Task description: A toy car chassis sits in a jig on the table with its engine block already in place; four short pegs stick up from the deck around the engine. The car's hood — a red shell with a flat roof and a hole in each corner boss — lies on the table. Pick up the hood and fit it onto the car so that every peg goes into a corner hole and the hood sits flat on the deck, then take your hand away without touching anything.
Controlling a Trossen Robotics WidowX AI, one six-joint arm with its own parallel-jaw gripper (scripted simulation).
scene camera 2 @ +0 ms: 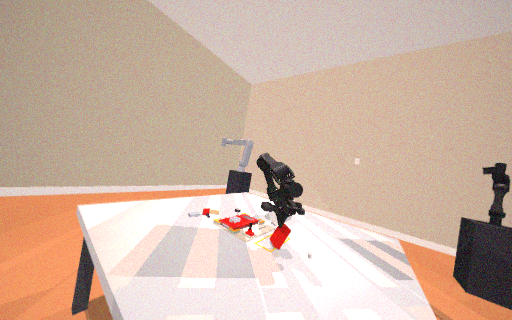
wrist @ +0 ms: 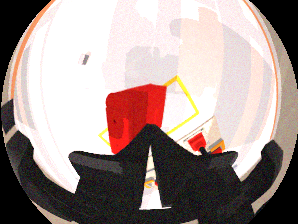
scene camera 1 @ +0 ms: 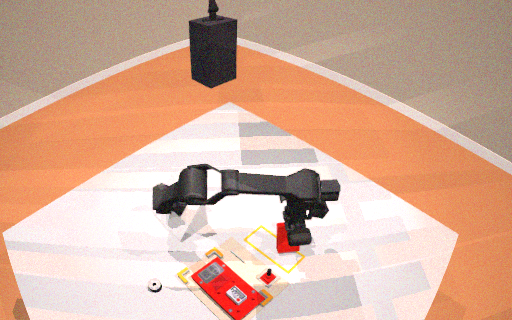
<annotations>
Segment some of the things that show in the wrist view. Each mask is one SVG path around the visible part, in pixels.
My gripper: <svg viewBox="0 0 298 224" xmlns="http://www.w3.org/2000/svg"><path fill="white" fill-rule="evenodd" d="M5 148L13 172L27 196L40 208L63 220L76 221L77 224L185 224L197 218L198 224L249 224L270 200L267 200L255 214L251 204L274 184L283 161L282 148L279 148L275 140L271 140L262 148L261 161L255 165L247 179L241 181L231 167L238 159L237 151L193 155L181 144L178 145L176 140L170 139L157 124L146 123L136 137L114 155L85 151L69 153L69 161L80 176L77 189L72 193L45 177L33 160L35 147L24 133L16 131ZM150 149L160 204L164 209L141 209Z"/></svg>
A red hood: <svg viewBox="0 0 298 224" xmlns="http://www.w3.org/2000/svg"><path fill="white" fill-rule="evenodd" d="M166 85L149 83L138 85L138 87L121 89L121 91L116 93L109 93L108 97L106 97L106 124L108 124L110 149L112 149L113 153L118 153L118 151L126 147L136 137L137 133L144 128L146 123L157 124L160 128L162 127Z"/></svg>
</annotations>
